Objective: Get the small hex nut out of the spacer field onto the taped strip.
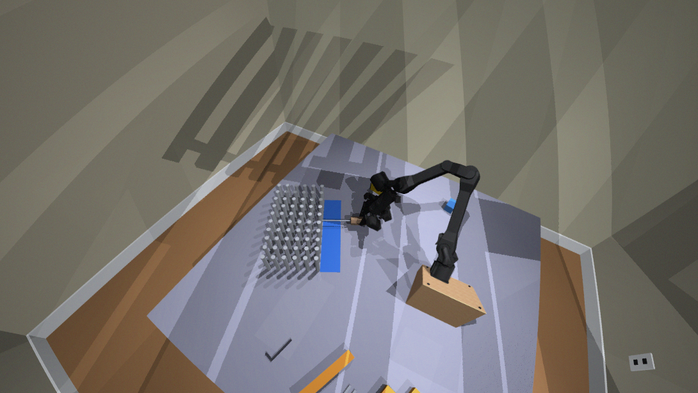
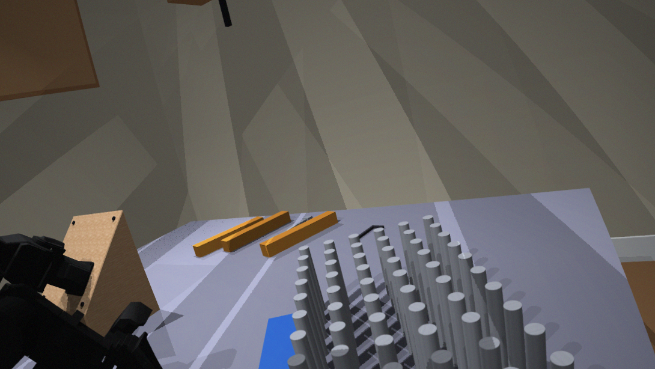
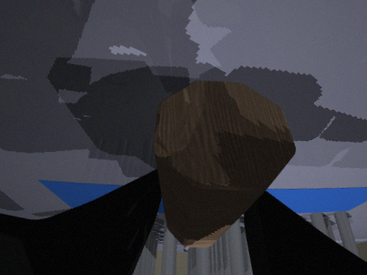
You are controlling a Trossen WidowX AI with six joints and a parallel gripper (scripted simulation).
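Now: gripper tip 90 mm short of the blue taped strip, 90 mm to the right of it and 30 mm above it. Round my gripper tip: yellow block: 10 mm ahead, 260 mm to the right, 10 mm below; then hex nut: 250 mm ahead, 140 mm to the left, 30 mm below; then wooden-handled pick: 90 mm ahead, 50 mm to the left.
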